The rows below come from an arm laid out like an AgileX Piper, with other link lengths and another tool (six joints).
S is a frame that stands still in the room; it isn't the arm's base.
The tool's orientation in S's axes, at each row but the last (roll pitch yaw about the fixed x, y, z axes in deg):
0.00 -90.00 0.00
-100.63 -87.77 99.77
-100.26 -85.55 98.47
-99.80 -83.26 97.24
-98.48 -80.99 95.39
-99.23 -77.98 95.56
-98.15 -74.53 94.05
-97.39 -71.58 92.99
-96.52 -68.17 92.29
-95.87 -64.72 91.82
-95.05 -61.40 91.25
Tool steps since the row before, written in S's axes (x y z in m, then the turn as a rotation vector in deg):
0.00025 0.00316 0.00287 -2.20 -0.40 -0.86
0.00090 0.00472 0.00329 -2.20 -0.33 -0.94
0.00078 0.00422 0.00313 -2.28 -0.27 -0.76
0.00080 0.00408 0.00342 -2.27 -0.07 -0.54
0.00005 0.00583 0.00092 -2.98 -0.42 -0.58
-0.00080 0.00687 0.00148 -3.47 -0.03 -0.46
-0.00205 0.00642 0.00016 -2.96 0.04 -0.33
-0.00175 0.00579 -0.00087 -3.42 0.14 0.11
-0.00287 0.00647 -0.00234 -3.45 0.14 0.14
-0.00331 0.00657 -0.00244 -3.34 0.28 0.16
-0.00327 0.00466 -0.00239 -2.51 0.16 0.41
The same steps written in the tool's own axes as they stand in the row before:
0.00287 0.00316 -0.00025 -0.86 -0.40 2.20
0.00346 0.00460 -0.00085 -0.94 -0.33 2.20
0.00344 0.00399 -0.00069 -0.75 -0.28 2.28
0.00386 0.00369 -0.00069 -0.51 -0.11 2.28
0.00182 0.00561 0.00023 -0.59 -0.49 2.97
0.00289 0.00635 0.00116 -0.39 -0.16 3.48
0.00190 0.00598 0.00246 -0.25 -0.09 2.97
0.00103 0.00561 0.00219 0.20 -0.17 3.41
0.00027 0.00664 0.00338 0.23 -0.19 3.44
0.00064 0.00672 0.00381 0.31 -0.06 3.34
0.00017 0.00500 0.00362 0.46 -0.23 2.50

